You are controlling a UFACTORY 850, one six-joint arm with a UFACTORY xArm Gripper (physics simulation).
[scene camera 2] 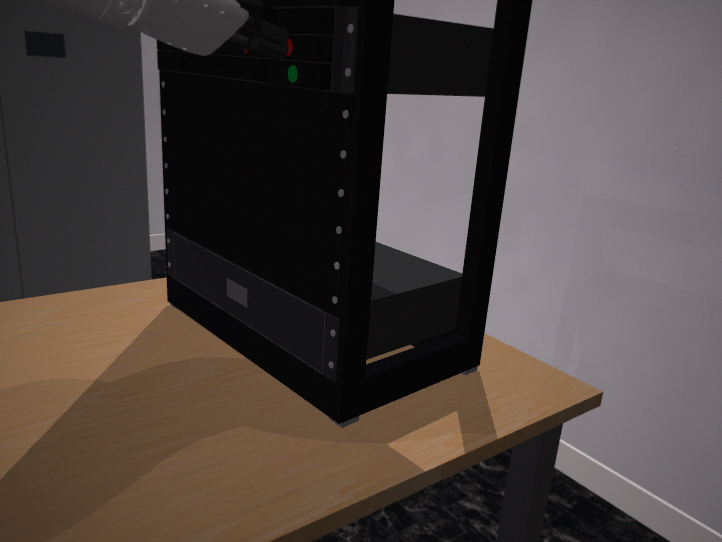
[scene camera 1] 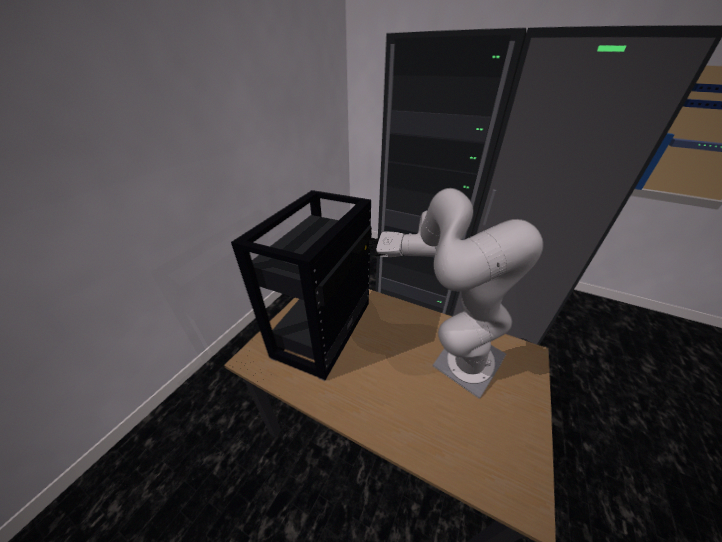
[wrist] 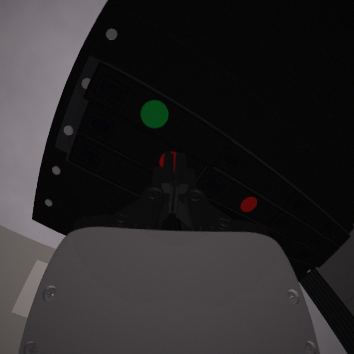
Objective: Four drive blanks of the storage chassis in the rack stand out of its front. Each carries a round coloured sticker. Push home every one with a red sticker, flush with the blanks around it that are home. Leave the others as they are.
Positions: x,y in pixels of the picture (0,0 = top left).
black rack: scene camera 2; scene camera 1; wrist 252,100
same spot on black rack: (scene camera 2: 271,168) = (scene camera 1: 356,278)
